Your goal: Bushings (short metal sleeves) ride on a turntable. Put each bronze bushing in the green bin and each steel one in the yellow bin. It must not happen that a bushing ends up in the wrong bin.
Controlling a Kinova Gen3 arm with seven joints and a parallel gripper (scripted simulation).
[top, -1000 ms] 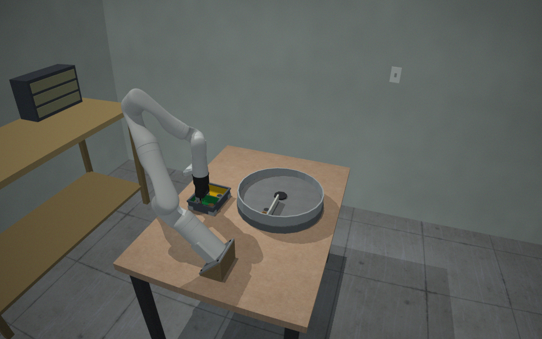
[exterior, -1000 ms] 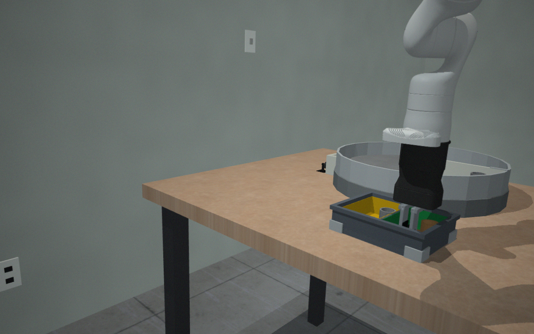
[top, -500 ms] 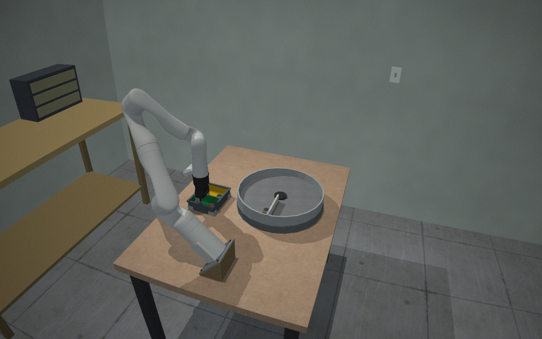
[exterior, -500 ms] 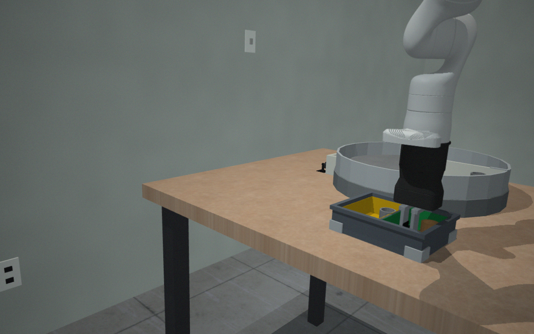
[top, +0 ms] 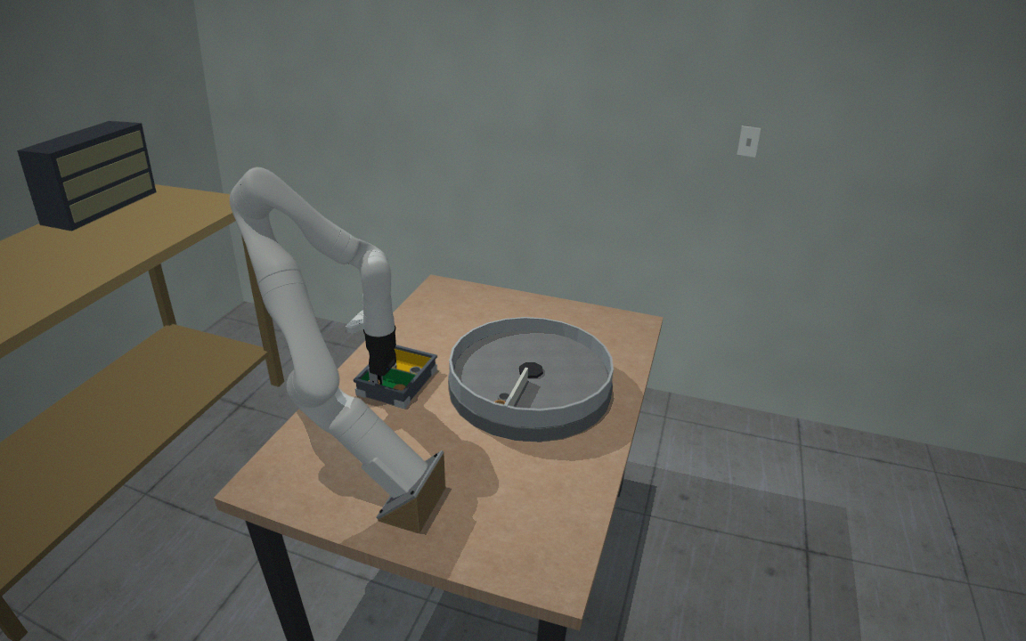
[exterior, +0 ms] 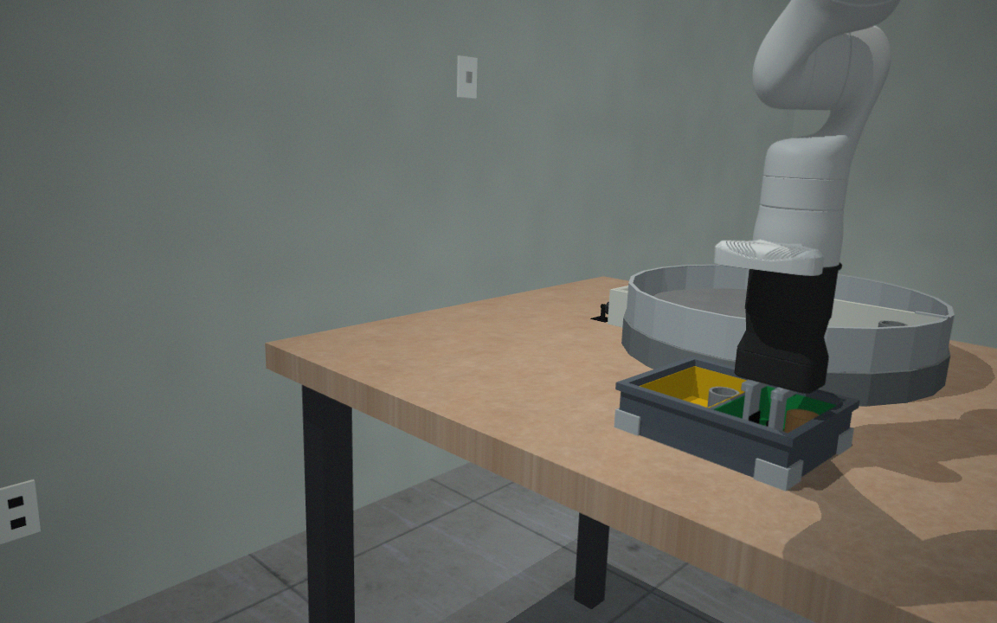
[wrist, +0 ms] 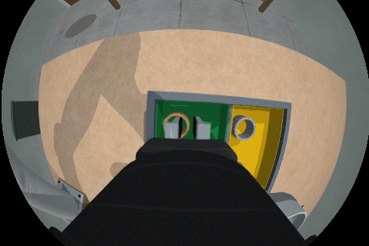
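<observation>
The bin tray is 50 mm ahead of my hand and 30 mm to the right of it. Also, from my hand: grey turntable 350 mm to the right, 200 mm ahead, 20 mm above.
</observation>
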